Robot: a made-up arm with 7 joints.
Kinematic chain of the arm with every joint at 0, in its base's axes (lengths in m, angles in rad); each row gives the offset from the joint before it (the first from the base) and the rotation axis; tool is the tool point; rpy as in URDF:
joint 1: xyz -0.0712 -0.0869 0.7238 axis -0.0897 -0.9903 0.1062
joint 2: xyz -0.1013 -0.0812 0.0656 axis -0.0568 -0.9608 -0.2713
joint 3: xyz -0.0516 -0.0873 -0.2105 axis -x
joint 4: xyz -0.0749 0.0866 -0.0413 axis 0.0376 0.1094 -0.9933
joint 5: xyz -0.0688 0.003 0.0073 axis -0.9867 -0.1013 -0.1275
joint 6: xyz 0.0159 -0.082 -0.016 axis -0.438 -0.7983 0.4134
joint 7: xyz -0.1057 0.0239 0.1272 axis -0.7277 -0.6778 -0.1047
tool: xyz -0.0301 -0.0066 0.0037 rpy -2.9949 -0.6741 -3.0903
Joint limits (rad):
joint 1: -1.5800..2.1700
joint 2: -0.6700..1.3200
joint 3: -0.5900..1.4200
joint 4: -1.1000..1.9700
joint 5: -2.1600..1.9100
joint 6: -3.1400..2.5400
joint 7: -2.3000..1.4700
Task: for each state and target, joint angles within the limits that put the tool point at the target. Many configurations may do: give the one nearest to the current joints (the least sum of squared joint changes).
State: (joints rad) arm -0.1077 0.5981 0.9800 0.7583 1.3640 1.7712 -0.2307
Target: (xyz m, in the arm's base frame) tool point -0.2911 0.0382 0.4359
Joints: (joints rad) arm -0.1912 0.6429 0.7908 1.0469 1.6409 1.8019 -0.2510
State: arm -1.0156 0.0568 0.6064 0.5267 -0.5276 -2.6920 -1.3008
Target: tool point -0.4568 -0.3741 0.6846
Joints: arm -0.9157 0.3324 0.3796 0.4054 -0.5554 -2.5425 -1.3059
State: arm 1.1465 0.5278 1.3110 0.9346 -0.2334 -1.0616 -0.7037
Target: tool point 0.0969 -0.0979 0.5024
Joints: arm 1.1440 0.6748 1.2423 0.9985 0.0925 -0.9498 -0.6869
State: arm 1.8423 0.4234 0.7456 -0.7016 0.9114 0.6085 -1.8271
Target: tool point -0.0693 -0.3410 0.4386
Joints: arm 1.3535 0.2325 0.9877 -1.0437 0.7610 0.6604 -1.8544
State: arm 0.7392 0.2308 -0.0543 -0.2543 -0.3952 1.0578 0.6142
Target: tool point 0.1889 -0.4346 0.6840
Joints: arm 1.2263 0.8789 0.0399 -1.0305 -0.1963 1.2512 0.6478
